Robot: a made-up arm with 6 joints.
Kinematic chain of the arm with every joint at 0, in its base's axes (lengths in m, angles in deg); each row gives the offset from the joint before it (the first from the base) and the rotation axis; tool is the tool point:
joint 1: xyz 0 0 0.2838 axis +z
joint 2: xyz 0 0 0 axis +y
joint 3: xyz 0 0 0.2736 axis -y
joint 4: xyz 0 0 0 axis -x
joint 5: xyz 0.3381 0 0 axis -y
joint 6: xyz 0 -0.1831 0 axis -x
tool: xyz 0 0 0
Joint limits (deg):
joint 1: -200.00..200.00
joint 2: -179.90..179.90
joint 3: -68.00..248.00
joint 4: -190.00..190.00
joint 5: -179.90..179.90
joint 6: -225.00..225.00
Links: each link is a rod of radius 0.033 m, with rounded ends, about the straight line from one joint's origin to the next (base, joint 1, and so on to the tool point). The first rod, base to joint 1, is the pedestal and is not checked.
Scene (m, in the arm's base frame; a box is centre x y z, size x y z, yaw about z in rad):
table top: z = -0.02
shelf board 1: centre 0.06 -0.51 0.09 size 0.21 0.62 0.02 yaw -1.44
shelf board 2: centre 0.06 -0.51 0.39 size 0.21 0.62 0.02 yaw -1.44
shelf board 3: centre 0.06 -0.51 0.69 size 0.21 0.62 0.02 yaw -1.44
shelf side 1: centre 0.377 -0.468 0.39 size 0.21 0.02 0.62 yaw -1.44
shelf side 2: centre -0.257 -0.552 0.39 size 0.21 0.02 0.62 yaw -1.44
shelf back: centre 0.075 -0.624 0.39 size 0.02 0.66 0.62 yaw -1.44
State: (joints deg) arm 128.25 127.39 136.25 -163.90 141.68 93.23
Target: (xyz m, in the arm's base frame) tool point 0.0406 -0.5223 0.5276
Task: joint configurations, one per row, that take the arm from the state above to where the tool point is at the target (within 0.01 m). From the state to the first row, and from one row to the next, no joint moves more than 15 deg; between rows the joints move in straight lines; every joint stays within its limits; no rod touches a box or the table.
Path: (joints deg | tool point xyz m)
1: 128.92 113.40 145.81 -167.63 141.68 93.23 | -0.4894 0.3214 0.3232
2: 129.60 99.41 155.36 -171.36 141.68 93.23 | -0.4467 0.2560 0.5038
3: 130.27 85.42 164.92 -175.09 141.68 93.23 | -0.3653 0.1489 0.6352
4: 130.95 71.42 174.47 -178.81 141.68 93.23 | -0.2606 0.0210 0.7012
5: 131.62 57.43 184.03 -182.54 141.68 93.23 | -0.1517 -0.1047 0.6977
6: 132.29 43.44 193.58 -186.27 141.68 93.23 | -0.0572 -0.2076 0.6335
7: 132.97 29.45 203.14 -190.00 141.68 93.23 | 0.0078 -0.2729 0.5276
8: 129.26 16.79 192.46 -185.61 141.68 93.23 | 0.0231 -0.3162 0.5534
9: 125.56 4.12 181.77 -181.22 141.68 93.23 | 0.0362 -0.3654 0.5667
10: 121.85 -8.54 171.09 -176.83 141.68 93.23 | 0.0445 -0.4181 0.5667
11: 118.15 -21.21 160.40 -172.45 141.68 93.23 | 0.0464 -0.4715 0.5534
12: 114.44 -33.87 149.72 -168.06 141.68 93.23 | 0.0406 -0.5223 0.5276

